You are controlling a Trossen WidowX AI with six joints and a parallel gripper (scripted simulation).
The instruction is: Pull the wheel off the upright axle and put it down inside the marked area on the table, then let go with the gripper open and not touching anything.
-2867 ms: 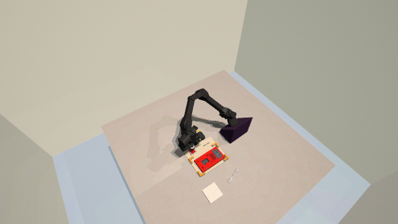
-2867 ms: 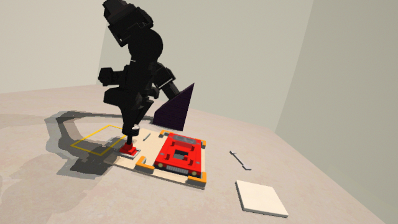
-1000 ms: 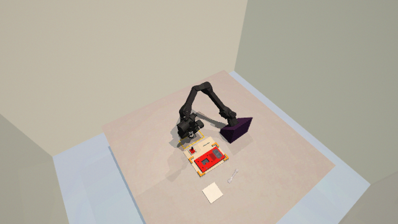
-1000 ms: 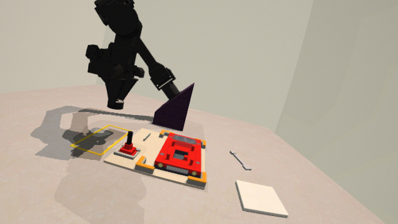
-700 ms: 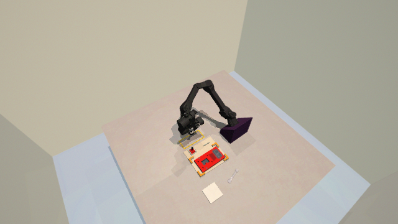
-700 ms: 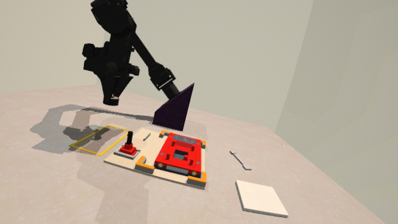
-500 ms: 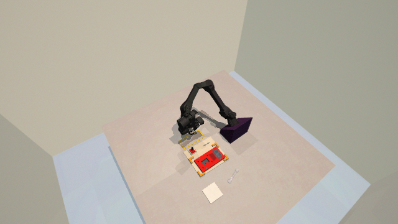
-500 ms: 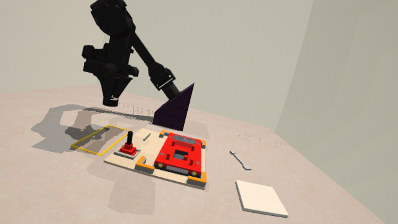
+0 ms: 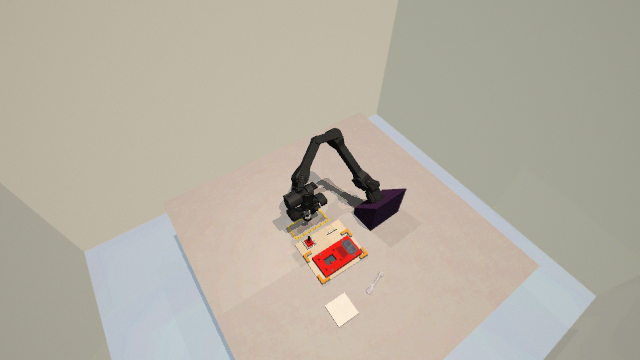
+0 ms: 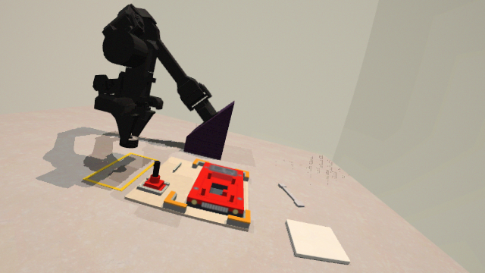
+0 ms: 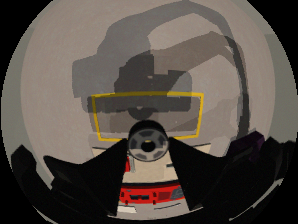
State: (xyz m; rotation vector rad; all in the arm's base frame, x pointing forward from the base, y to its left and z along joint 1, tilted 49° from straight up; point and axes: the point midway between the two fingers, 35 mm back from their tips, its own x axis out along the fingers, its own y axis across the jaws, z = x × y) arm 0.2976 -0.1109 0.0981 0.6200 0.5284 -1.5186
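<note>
Right now my gripper tip is 80 mm to the right of the black upright axle, 50 mm short of it and 30 mm above it. From my gripper tip the other things lie so: grey wrench: 410 mm to the left, 70 mm below, 60 mm behind; then wheel: right at my gripper tip; then square plate: 410 mm to the left, 130 mm ahead, 60 mm below.
</note>
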